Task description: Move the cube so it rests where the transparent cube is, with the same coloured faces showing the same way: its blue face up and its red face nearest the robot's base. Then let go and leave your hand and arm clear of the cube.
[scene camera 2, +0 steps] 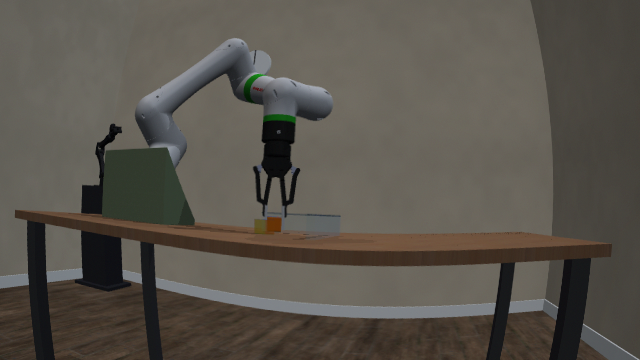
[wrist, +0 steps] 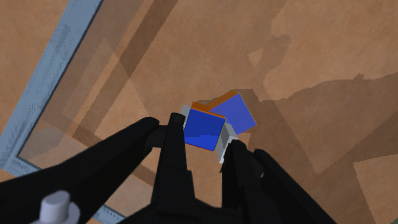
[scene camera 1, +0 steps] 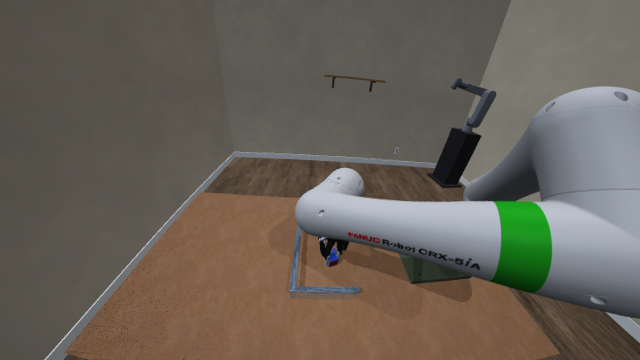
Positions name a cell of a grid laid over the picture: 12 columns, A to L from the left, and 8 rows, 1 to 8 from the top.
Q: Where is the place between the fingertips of the gripper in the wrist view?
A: G5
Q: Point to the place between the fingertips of the gripper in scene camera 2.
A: F6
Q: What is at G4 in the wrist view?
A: A transparent cube.
